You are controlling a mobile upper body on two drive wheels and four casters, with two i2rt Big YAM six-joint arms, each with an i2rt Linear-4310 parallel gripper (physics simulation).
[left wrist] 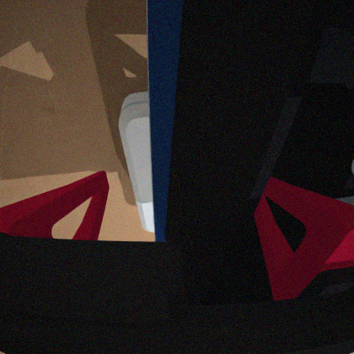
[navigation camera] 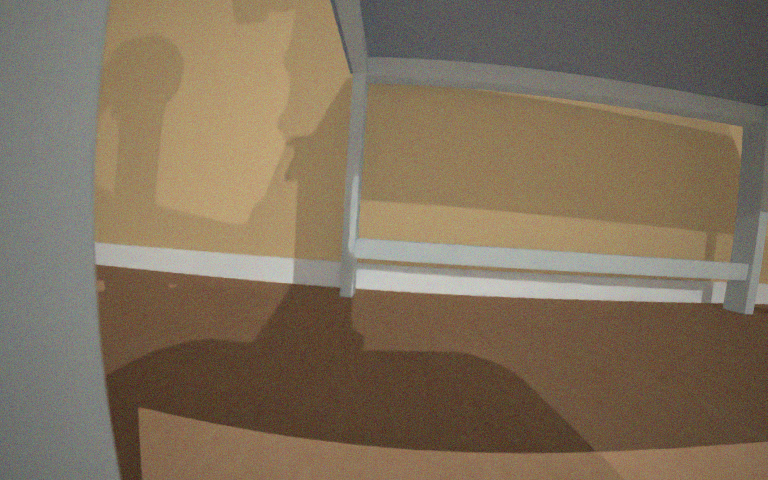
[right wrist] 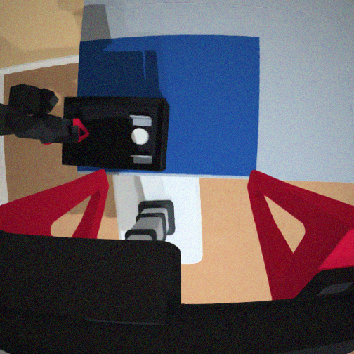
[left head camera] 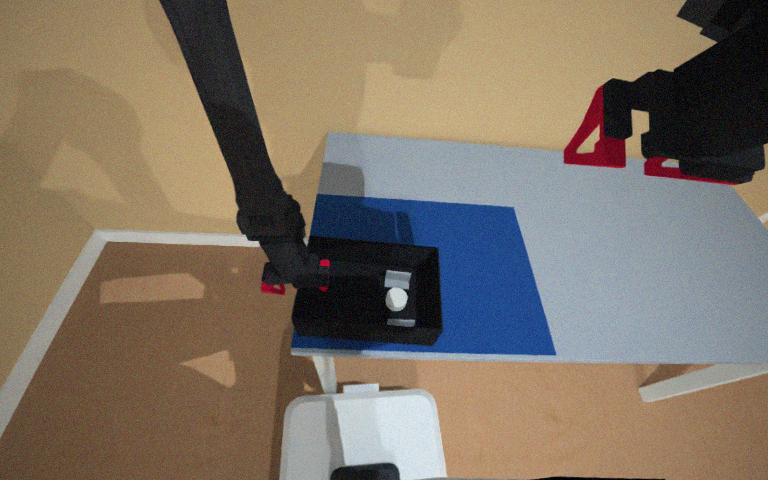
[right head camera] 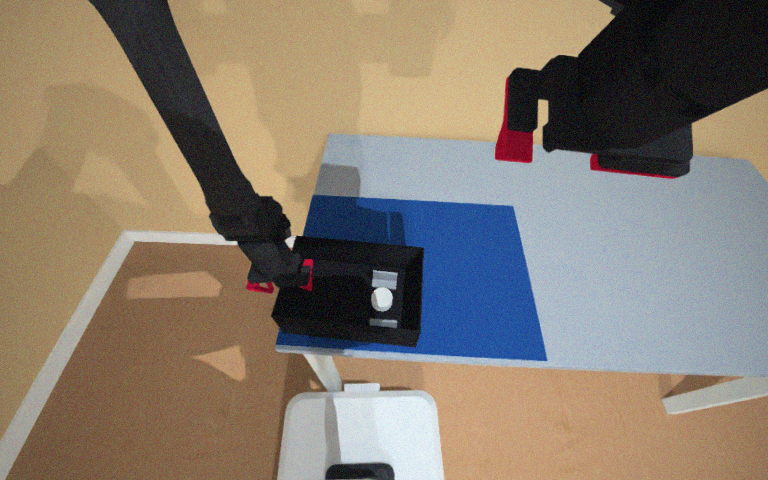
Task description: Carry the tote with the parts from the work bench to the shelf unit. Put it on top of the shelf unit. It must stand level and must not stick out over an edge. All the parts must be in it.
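Frame: origin at the left arm's base, x left, y back, z up, level; centimetres.
Seen in the pictures: left gripper, fingertip midpoint: (left head camera: 304,291) (right head camera: 291,289); right gripper, fingertip midpoint: (left head camera: 606,163) (right head camera: 545,158).
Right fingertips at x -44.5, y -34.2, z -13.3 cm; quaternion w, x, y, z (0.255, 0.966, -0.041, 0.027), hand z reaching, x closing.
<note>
Pixels of each thing's top centre, then the offset from my right fingertips to it. "spot": a spot on its surface instead. Level surfaces: height alone.
- black tote, middle of its top: (left head camera: 371,279) (right head camera: 352,279) dy -9.3, dx +21.5, dz -41.3 cm
- white round part, middle of its top: (right head camera: 381,297) (left head camera: 397,297) dy -8.5, dx +15.2, dz -48.6 cm
- blue mat, its level: dz -51.3 cm
- grey work bench, its level: dz -51.5 cm
- bench leg, surface spot: (navigation camera: 351,169) spot: dy -64.3, dx +28.8, dz -89.4 cm
The black tote (left head camera: 368,333) (right head camera: 351,332) (left wrist: 215,100) (right wrist: 164,135) stands on the blue mat at the bench's left end. In it lie a white round part (left head camera: 396,298) (right head camera: 381,298) (right wrist: 140,136) and two grey parts, one behind (left head camera: 398,279) (right head camera: 385,279) (right wrist: 141,120) and one in front (left head camera: 400,322) (right head camera: 383,323) (right wrist: 142,159). My left gripper (left head camera: 298,281) (left wrist: 178,178) is open at the tote's left wall, one finger outside it, the other over the inside. My right gripper (left head camera: 635,164) (right wrist: 177,177) is open and empty, well to the right.
The blue mat (left head camera: 481,271) (right head camera: 475,271) lies on the grey work bench (left head camera: 623,254) (right head camera: 623,254) (right wrist: 305,100). A white base (left head camera: 385,441) stands before it. In the navigation view, a bench leg (navigation camera: 351,169) and a grey panel (navigation camera: 50,226) show. I cannot identify the shelf unit.
</note>
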